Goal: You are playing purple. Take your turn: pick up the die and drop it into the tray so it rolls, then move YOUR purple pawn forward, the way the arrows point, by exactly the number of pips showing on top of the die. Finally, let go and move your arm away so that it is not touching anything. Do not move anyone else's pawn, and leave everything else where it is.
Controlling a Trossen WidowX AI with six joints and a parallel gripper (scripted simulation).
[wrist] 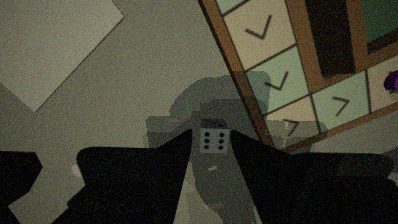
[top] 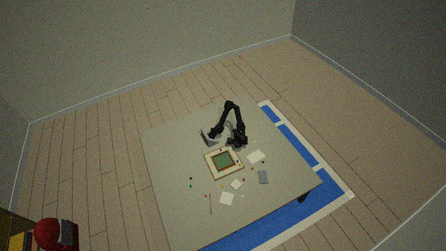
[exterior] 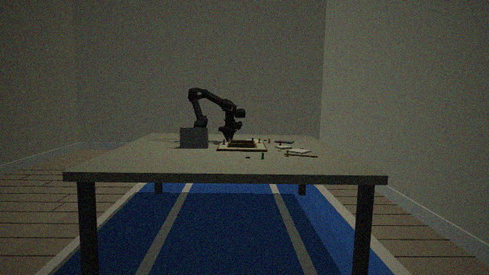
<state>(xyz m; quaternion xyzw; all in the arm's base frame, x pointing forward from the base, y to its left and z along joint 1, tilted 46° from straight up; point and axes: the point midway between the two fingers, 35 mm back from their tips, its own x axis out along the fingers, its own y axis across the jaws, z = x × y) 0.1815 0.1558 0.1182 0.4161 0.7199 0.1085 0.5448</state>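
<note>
Right now the purple pawn is 2 cm behind my gripper tip, 16 cm to the right of it and 2 cm above it. Round my gripper tip: grey die: right at my gripper tip; blue pawn: 15 cm ahead, 7 cm to the right, 2 cm above; green tray: 9 cm ahead, 19 cm to the right.
</note>
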